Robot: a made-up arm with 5 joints. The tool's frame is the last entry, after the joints.
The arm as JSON. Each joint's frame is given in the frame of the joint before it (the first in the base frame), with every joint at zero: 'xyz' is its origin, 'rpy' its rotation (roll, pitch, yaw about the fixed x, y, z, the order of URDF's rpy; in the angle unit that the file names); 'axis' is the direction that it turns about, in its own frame. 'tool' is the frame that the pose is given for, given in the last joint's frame.
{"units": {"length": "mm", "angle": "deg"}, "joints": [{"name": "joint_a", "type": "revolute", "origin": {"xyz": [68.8, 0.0, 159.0], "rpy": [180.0, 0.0, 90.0]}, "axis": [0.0, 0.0, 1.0]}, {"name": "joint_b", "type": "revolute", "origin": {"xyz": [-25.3, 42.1, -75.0], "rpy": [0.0, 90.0, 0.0]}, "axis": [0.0, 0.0, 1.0]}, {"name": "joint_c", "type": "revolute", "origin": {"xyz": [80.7, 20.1, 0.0], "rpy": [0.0, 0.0, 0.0]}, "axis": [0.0, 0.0, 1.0]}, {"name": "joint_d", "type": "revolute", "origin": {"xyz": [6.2, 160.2, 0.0], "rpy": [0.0, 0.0, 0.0]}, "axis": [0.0, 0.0, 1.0]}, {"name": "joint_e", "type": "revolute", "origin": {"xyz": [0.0, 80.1, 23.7], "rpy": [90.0, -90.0, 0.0]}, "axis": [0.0, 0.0, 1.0]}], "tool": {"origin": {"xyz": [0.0, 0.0, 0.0], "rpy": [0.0, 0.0, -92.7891]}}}
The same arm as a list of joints. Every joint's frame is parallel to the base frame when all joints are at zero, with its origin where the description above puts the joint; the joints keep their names.
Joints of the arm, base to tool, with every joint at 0 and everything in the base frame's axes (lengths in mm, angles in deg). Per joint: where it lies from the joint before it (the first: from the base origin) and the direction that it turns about. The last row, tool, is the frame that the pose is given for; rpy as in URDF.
joint_a: axis -z offset 68.8 0 159
joint_b: axis +y offset 42.1 -25.3 75
joint_c: axis +y offset 20.1 0 80.7
joint_d: axis +y offset 160.2 0 6.2
joint_e: axis -x offset 80.1 23.7 0
tool: offset 0 0 0 rpy 90 -87.21 -90

